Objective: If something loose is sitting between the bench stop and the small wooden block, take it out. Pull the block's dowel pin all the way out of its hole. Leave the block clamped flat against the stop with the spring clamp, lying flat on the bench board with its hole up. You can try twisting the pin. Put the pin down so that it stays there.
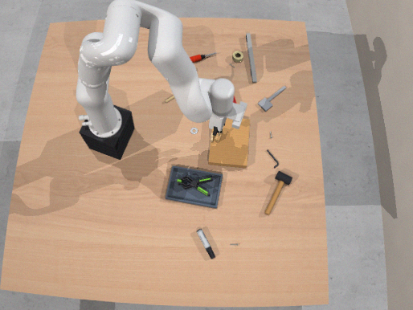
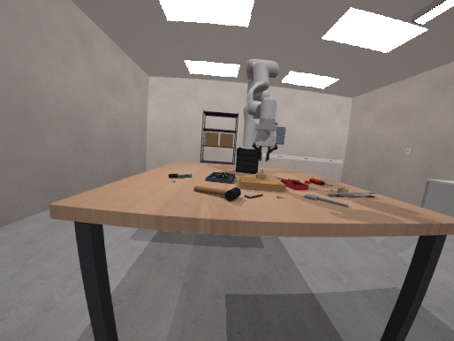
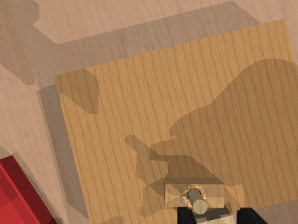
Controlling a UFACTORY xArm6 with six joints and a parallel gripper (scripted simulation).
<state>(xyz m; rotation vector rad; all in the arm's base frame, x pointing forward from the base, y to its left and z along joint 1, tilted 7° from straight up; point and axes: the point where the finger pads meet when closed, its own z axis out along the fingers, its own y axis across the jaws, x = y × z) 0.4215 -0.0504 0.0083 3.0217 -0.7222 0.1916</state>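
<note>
Right now my hand is 8 cm above the dowel pin. From my hand the other things lie so: small wooden block 10 cm below; then red tray 17 cm to the left, 13 cm below, 3 cm ahead; then dark grey tray 19 cm to the right, 13 cm below, 12 cm behind.
</note>
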